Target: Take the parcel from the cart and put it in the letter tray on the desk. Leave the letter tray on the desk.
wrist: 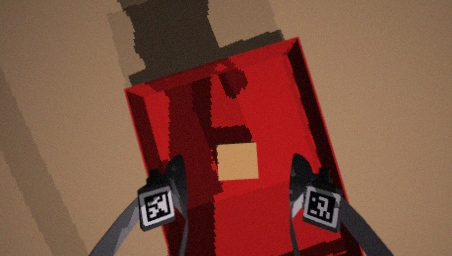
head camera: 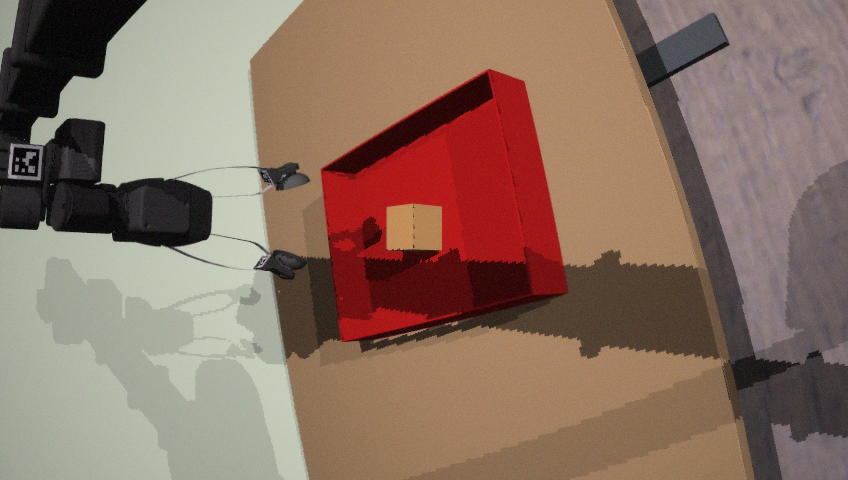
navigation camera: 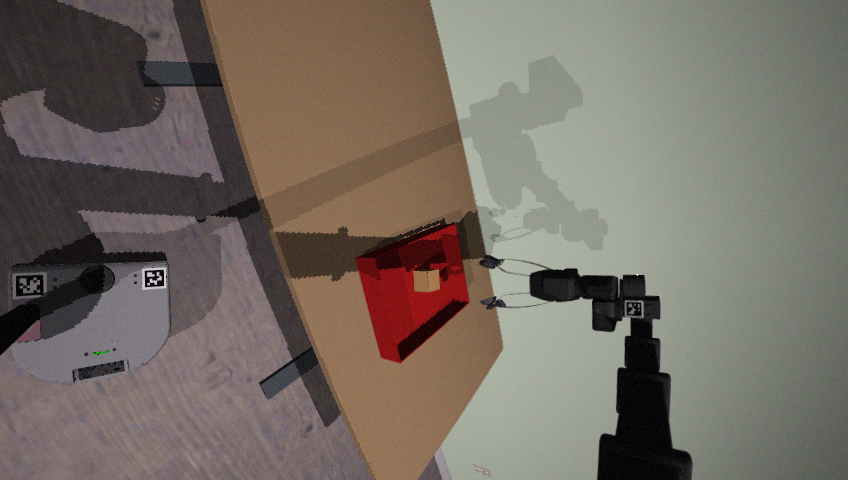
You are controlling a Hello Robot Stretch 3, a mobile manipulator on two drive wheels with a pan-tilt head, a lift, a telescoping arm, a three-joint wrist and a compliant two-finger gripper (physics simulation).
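Pixels of known places: gripper, between the fingertips: (head camera: 303, 221) (navigation camera: 481, 281); robot's base, origin of its link: (navigation camera: 98, 278).
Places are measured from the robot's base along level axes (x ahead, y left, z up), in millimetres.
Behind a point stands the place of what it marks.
Note:
The parcel, a small tan box (head camera: 414, 227) {x -22, y -629, z 770 mm} (navigation camera: 426, 280) {x -20, y -629, z 767 mm} (wrist: 238, 161), sits inside the red letter tray (head camera: 544, 190) {x -64, y -463, z 729 mm} (navigation camera: 370, 309) {x -72, y -465, z 728 mm} (wrist: 337, 185), on its floor, apart from the walls. The tray rests on the tan desk (head camera: 601, 148) {x -107, y -393, z 721 mm} (navigation camera: 333, 118) {x 350, y -375, z 720 mm} (wrist: 395, 100). My gripper (head camera: 287, 220) {x -22, y -661, z 910 mm} (navigation camera: 491, 282) {x -22, y -661, z 910 mm} (wrist: 237, 173) {x -22, y -661, z 910 mm} is open, with nothing between its fingers. It is raised above the tray and apart from the parcel. In the wrist view the parcel shows beyond and between the fingertips. The cart does not show in these views.
A pale green wall (head camera: 178, 107) {x -258, y -1226, z 874 mm} (navigation camera: 714, 178) {x 227, y -1045, z 1449 mm} stands behind the desk. Grey desk legs (head camera: 690, 47) (navigation camera: 178, 73) reach out over the wooden floor (head camera: 749, 118) {x -293, y -448, z 0 mm} (navigation camera: 196, 416) {x -516, y -248, z 1 mm}. My base (navigation camera: 119, 324) {x -121, y -44, z 160 mm} stands in front of the desk. Arm shadows cross the desk and tray.

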